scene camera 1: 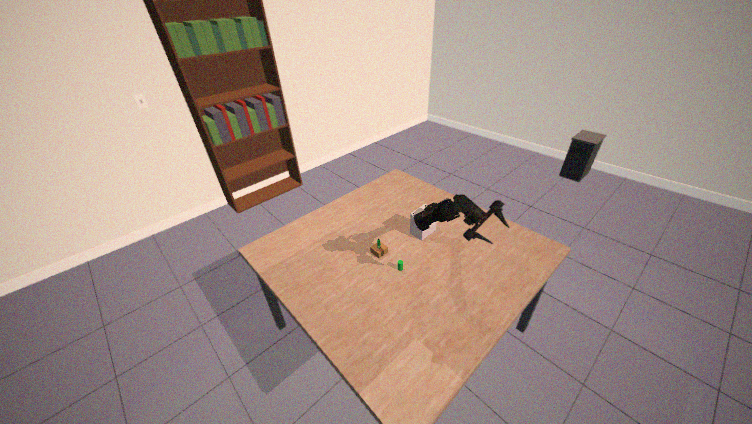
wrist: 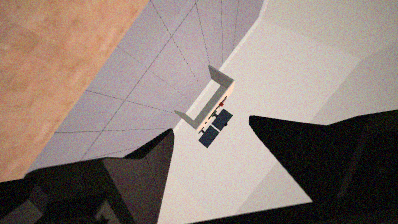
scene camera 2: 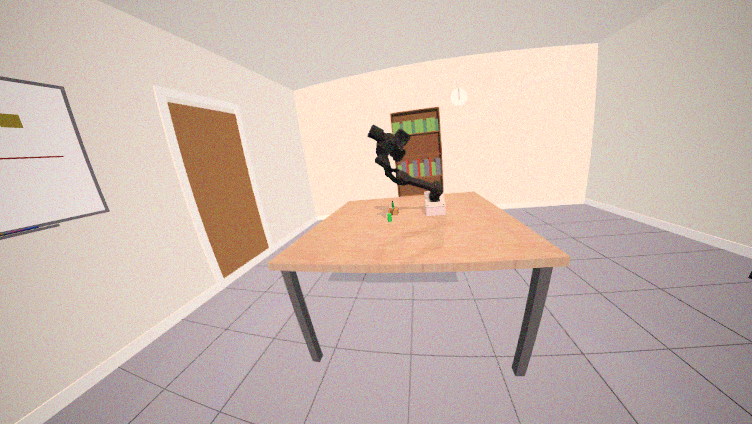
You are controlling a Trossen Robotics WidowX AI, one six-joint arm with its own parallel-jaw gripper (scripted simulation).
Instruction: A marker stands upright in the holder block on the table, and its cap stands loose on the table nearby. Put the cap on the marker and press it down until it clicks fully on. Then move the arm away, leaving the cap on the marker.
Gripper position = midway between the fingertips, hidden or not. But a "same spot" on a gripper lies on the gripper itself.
My gripper shows in scene camera 1, in the wrist view and in scene camera 2 (394, 158). The same spot on my gripper: (wrist: 345, 158) is (scene camera 1: 494, 213).
